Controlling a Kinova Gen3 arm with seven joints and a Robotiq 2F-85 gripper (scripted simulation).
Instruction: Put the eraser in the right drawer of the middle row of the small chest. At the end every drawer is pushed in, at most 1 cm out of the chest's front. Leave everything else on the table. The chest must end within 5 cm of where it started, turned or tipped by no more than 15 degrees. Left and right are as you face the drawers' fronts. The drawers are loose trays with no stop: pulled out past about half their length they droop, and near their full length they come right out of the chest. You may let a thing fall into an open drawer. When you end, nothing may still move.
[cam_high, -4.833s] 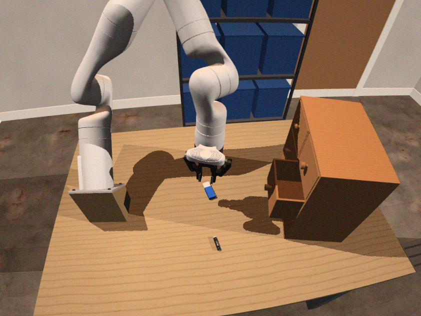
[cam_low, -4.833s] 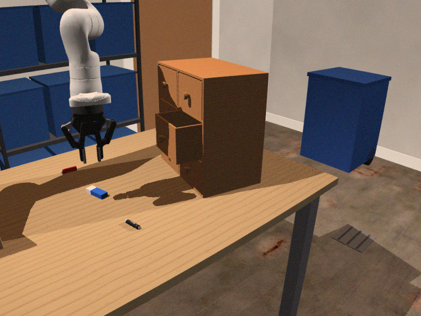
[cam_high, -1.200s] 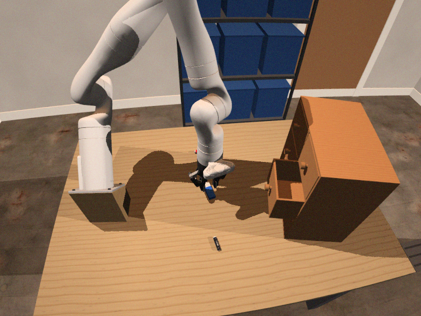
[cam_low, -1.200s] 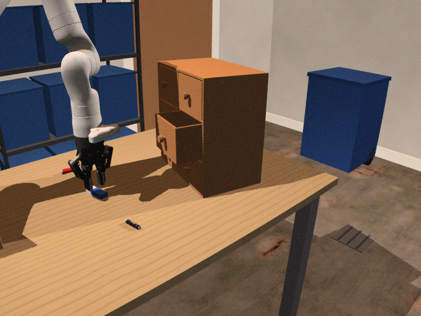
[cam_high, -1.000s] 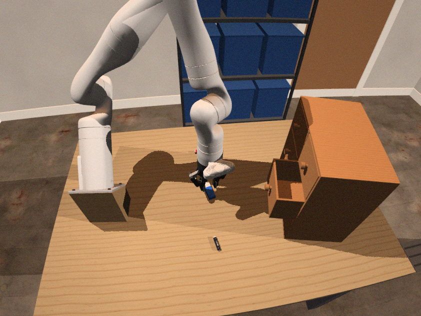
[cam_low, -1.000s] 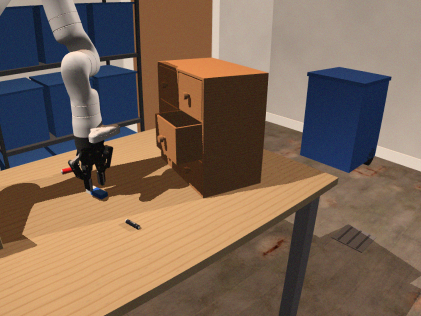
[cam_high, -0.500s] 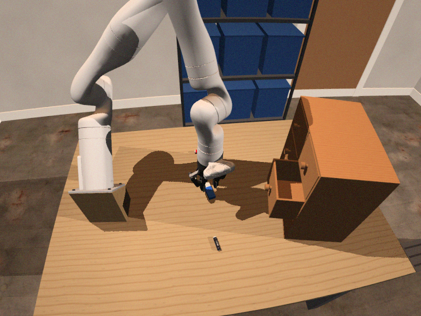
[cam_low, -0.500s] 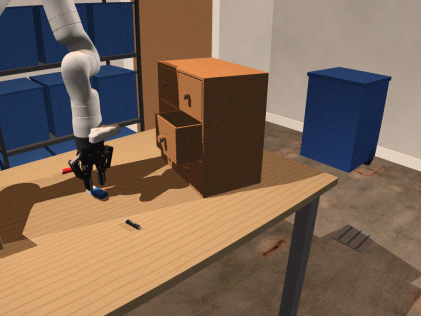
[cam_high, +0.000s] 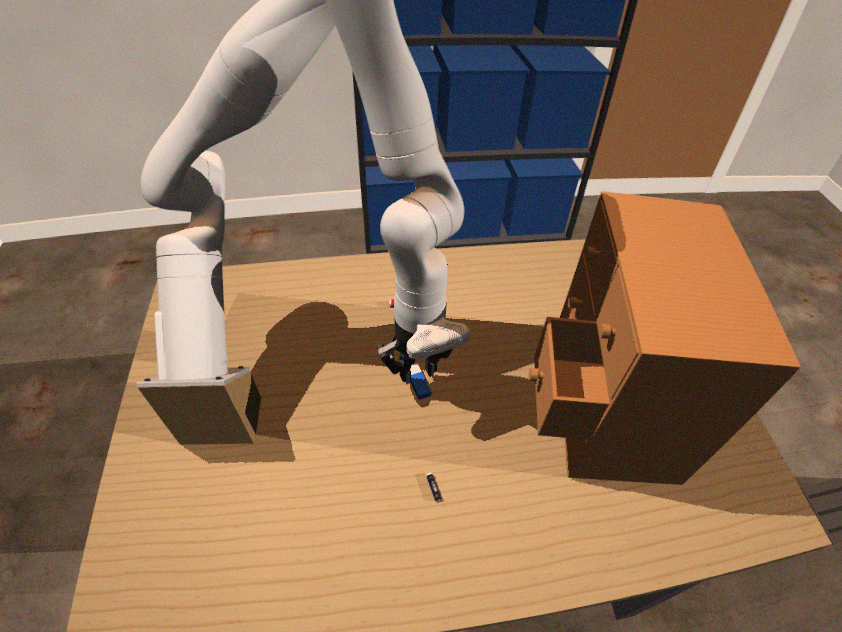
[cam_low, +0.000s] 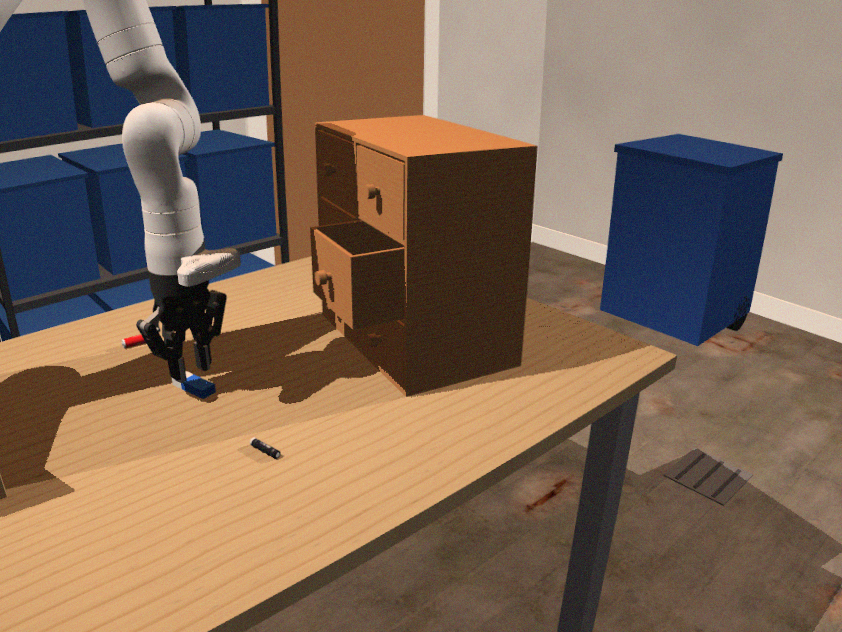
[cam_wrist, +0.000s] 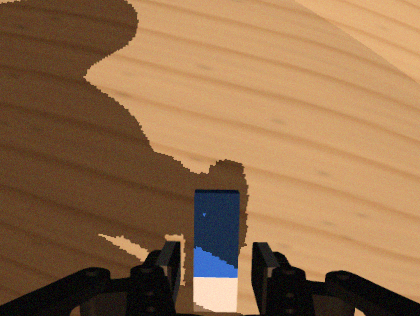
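Now: the eraser 1 cm to the left of my hand and 3 cm below it. Round my hand: small black cylinder: 1 cm behind, 19 cm to the right, 3 cm below; red cylinder: 19 cm to the left, 3 cm below.
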